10 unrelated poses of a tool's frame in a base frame.
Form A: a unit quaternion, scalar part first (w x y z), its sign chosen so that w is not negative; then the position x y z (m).
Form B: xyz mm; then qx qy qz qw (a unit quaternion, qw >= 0). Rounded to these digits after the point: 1 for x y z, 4 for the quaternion.
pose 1, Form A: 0.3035 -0.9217 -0.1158 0.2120 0.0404 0.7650 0.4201
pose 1, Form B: 40.4 765.0 420.1 -0.9217 -0.1158 0.2120 0.3035
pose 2, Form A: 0.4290 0.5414 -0.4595 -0.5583 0.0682 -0.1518 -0.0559
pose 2, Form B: 68.2 -151.8 -55.9 0.5414 -0.4595 -0.5583 0.4290
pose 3, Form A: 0.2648 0.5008 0.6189 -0.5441 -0.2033 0.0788 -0.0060
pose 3, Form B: -203.3 78.8 -6.0 0.5008 0.6189 -0.5441 0.2648
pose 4, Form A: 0.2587 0.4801 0.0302 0.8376 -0.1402 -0.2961 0.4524
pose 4, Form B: -140.2 -296.1 452.4 0.4801 0.0302 0.8376 0.2587
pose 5, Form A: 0.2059 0.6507 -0.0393 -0.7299 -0.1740 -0.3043 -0.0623
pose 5, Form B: -174.0 -304.3 -62.3 0.6507 -0.0393 -0.7299 0.2059
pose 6, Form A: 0.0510 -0.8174 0.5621 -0.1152 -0.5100 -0.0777 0.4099
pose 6, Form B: -510.0 -77.7 409.9 -0.8174 0.5621 -0.1152 0.0510
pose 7, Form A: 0.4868 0.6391 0.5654 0.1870 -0.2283 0.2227 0.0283
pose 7, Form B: -228.3 222.7 28.3 0.6391 0.5654 0.1870 0.4868
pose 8, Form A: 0.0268 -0.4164 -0.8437 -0.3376 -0.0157 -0.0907 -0.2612
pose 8, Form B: -15.7 -90.7 -261.2 -0.4164 -0.8437 -0.3376 0.0268
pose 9, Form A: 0.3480 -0.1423 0.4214 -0.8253 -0.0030 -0.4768 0.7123
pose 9, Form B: -3.0 -476.8 712.3 -0.1423 0.4214 -0.8253 0.3480
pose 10, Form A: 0.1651 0.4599 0.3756 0.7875 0.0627 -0.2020 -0.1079
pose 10, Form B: 62.7 -202.0 -107.9 0.4599 0.3756 0.7875 0.1651
